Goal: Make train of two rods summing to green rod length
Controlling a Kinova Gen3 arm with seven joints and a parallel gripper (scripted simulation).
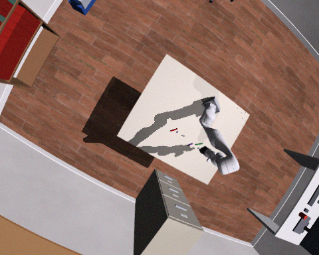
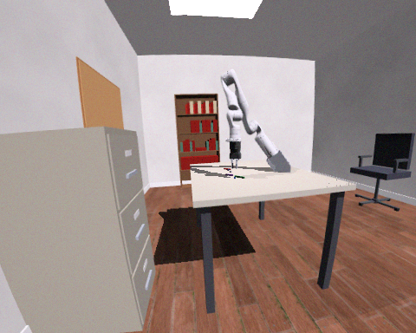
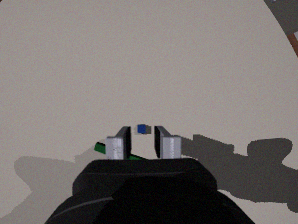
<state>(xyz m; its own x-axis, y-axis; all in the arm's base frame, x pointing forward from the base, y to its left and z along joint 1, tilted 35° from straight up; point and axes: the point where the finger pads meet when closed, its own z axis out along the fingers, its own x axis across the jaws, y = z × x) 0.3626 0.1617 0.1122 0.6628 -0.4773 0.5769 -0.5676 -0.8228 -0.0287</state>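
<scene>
Right now the green rod is 40 mm behind my hand, 10 mm to the right of it and 80 mm below it. From my hand the other things lie so: grey rod (60 mm behind, 210 mm to the right, 80 mm below); red rod (70 mm behind, 320 mm to the right, 80 mm below); purple rod (100 mm to the right, 80 mm below).
</scene>
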